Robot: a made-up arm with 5 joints. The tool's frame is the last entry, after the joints. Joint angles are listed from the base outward. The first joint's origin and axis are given. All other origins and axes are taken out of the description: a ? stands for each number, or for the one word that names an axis. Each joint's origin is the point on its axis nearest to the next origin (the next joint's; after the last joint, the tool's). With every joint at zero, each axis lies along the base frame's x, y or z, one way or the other. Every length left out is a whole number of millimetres.
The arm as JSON. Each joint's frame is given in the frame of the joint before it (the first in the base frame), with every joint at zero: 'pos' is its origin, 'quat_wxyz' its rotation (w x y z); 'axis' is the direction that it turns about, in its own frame. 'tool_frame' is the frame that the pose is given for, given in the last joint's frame.
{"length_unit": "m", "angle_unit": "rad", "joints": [
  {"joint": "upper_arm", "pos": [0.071, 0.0, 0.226], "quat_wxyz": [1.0, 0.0, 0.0, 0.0], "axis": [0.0, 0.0, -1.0]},
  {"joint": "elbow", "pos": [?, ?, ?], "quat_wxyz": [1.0, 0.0, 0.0, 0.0], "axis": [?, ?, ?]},
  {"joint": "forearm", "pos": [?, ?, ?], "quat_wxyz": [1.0, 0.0, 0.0, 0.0], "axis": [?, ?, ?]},
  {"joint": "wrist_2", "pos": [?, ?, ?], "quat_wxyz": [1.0, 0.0, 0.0, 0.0], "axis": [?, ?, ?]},
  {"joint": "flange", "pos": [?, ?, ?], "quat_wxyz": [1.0, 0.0, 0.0, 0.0], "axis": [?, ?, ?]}
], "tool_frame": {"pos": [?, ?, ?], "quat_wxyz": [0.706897, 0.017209, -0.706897, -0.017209]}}
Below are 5 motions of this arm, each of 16 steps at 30 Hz.
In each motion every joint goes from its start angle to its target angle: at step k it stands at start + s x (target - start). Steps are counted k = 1, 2, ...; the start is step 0. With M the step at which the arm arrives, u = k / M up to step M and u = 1 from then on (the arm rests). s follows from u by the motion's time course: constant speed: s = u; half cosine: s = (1 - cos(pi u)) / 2; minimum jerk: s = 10 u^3 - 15 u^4 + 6 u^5.
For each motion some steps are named. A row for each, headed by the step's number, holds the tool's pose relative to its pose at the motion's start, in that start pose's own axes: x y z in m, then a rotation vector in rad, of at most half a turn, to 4 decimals.
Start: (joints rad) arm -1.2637 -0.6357 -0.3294 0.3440 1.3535
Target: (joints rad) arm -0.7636 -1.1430 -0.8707 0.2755 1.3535
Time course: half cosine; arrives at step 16
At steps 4, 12, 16:
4: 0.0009 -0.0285 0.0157 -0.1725 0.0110 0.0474
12: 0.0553 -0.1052 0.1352 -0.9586 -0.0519 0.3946
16: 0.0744 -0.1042 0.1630 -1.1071 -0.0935 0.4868

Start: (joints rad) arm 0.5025 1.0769 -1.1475 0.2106 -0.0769
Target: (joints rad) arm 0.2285 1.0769 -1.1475 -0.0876 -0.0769
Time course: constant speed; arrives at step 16
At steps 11, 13, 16:
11: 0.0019 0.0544 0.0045 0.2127 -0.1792 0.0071
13: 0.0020 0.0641 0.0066 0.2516 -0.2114 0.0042
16: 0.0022 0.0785 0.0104 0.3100 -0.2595 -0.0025

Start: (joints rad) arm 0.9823 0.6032 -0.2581 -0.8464 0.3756
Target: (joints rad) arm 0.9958 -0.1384 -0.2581 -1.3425 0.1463
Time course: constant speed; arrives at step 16
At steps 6, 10, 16:
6: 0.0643 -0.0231 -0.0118 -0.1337 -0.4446 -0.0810
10: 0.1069 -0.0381 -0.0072 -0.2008 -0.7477 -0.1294
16: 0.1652 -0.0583 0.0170 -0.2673 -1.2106 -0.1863

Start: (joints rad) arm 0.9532 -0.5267 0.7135 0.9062 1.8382
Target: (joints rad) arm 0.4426 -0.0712 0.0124 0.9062 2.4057
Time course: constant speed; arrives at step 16
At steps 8, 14, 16:
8: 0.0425 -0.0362 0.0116 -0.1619 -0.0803 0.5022
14: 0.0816 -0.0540 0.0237 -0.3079 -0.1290 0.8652
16: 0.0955 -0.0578 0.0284 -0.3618 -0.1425 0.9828

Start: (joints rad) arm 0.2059 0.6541 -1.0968 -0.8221 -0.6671
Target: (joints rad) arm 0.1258 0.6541 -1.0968 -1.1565 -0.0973
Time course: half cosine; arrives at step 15
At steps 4, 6, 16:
4: -0.0001 0.0038 0.0000 0.0372 -0.0412 0.0815
6: -0.0002 0.0079 0.0003 0.0725 -0.0904 0.1698
16: 0.0000 0.0225 0.0025 0.1512 -0.3019 0.4847

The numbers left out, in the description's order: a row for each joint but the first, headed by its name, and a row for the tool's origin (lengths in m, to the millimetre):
elbow: xyz 0.036 -0.008 0.0, axis 0.0 1.0 0.0
forearm: xyz 0.017 0.0 0.069, axis 0.0 1.0 0.0
wrist_2: xyz 0.137 0.0 0.005, axis 0.0 1.0 0.0
flange: xyz 0.045 0.0 0.0, axis -1.0 0.0 0.0
tool: xyz 0.0 0.0 0.0

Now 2 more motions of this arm.
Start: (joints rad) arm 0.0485 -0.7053 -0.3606 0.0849 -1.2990
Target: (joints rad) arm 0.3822 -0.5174 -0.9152 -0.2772 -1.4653
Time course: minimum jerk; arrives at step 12
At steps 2, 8, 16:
2: 0.0016 0.0025 -0.0001 0.0238 -0.0120 0.0040
8: 0.0228 0.0560 0.0108 0.5518 -0.1679 0.1275
16: 0.0236 0.0698 0.0177 0.7017 -0.1756 0.1736

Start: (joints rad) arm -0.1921 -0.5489 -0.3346 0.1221 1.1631
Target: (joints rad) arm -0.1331 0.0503 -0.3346 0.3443 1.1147
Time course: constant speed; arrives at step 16
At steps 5, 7, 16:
5: -0.0221 0.0379 -0.0114 0.2229 0.1282 -0.0041
7: -0.0314 0.0533 -0.0134 0.3111 0.1811 -0.0067
16: -0.0745 0.1207 -0.0042 0.7018 0.4302 -0.0248

